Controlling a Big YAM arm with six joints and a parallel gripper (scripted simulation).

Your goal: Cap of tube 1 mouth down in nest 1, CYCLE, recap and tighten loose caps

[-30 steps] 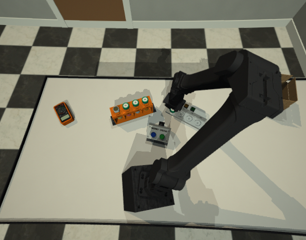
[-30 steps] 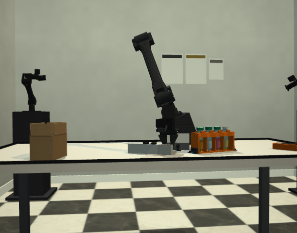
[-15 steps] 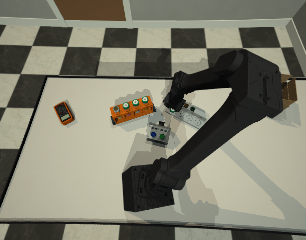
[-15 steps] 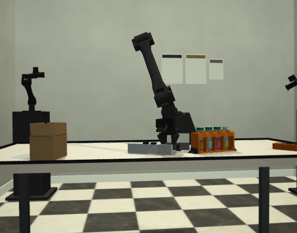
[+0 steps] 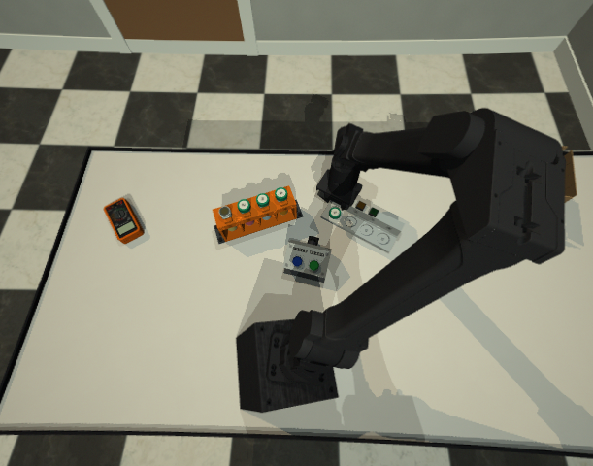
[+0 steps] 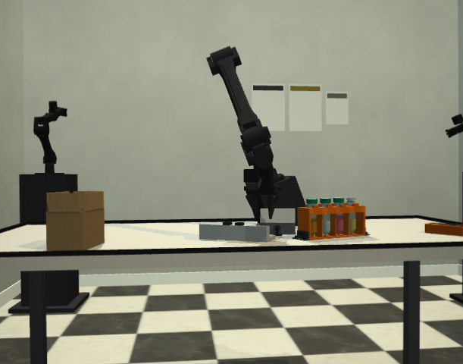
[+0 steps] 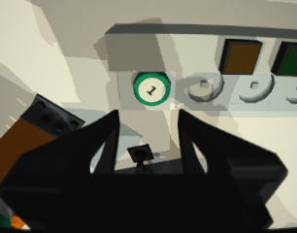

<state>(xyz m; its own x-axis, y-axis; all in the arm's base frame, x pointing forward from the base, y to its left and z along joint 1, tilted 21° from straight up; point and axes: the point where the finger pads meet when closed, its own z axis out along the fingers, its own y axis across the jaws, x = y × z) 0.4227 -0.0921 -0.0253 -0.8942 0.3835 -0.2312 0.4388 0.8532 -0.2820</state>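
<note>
My hand is 6 cm above the cap. Also, from my hand: key housing (16 cm behind, 7 cm to the left, 2 cm below); then green key (18 cm behind, 5 cm to the left); then blue key (18 cm behind, 10 cm to the left).
</note>
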